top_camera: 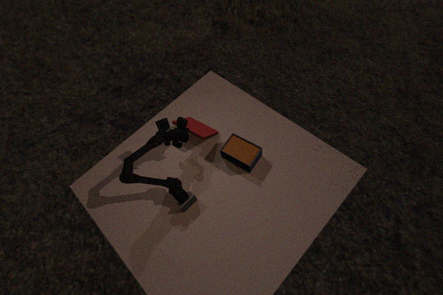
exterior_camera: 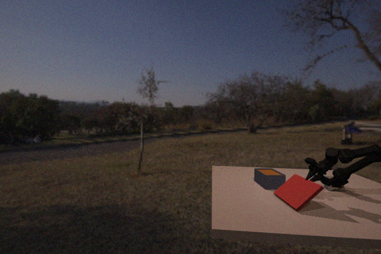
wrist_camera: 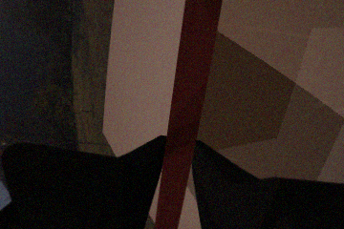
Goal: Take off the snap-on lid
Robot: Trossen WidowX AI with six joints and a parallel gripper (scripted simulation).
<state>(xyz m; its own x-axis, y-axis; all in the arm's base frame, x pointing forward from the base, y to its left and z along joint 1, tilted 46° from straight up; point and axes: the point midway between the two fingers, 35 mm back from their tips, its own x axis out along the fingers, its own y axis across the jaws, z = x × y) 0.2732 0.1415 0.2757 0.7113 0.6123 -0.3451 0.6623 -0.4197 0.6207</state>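
Now: gripper tip 60 mm short of the red lid, 50 mm above it and 20 mm to the right of it. Also, from my gripper tip: grey-blue storage box: 320 mm to the right, 140 mm ahead, 80 mm below.
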